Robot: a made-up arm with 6 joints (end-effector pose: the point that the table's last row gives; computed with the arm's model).
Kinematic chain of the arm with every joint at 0, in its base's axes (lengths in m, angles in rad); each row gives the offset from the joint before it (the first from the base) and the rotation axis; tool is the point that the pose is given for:
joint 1: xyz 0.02 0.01 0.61 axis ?
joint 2: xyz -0.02 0 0.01 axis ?
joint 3: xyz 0.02 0 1.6 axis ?
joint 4: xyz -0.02 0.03 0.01 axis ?
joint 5: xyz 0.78 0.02 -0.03 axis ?
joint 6: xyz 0 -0.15 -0.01 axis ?
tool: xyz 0 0 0.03
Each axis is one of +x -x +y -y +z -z.
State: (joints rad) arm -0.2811 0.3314 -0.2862 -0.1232 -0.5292 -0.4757
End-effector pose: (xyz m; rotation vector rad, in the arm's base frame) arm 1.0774 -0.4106 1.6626 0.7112 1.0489 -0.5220
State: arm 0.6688 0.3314 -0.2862 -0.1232 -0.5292 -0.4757
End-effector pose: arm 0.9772 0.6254 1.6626 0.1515 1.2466 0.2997
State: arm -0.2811 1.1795 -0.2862 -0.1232 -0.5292 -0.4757
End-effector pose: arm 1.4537 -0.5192 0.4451 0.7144 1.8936 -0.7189
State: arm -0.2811 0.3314 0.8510 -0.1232 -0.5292 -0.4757
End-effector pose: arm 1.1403 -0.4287 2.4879 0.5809 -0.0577 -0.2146
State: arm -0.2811 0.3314 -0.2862 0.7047 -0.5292 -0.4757
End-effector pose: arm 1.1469 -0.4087 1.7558 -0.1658 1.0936 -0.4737
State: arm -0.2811 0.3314 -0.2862 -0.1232 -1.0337 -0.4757
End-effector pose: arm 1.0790 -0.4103 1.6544 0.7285 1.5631 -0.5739
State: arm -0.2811 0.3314 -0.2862 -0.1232 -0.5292 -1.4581
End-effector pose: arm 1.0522 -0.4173 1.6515 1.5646 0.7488 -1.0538
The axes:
joint 1: +z
joint 2: +y
joint 3: -y
joint 4: -x
joint 5: -y
joint 6: -x

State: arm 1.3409 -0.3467 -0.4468 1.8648 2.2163 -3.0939
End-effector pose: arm 0.0178 0.2743 2.1893 0.6786 -2.2290 -1.8737
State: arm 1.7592 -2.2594 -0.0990 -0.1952 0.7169 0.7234
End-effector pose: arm 0.4036 -1.6067 0.2611 1.9542 -1.5417 -0.1835
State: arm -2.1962 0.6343 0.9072 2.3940 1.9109 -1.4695
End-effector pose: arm -0.8389 -1.3988 2.2374 0.0589 0.8663 -0.3360
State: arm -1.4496 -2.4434 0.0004 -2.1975 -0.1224 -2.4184
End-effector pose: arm -0.0058 1.6137 -0.0496 1.6365 0.8262 1.6540
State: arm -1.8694 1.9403 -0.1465 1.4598 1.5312 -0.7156
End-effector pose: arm -0.3574 -1.1621 -0.7033 1.2310 -0.1545 -0.3815
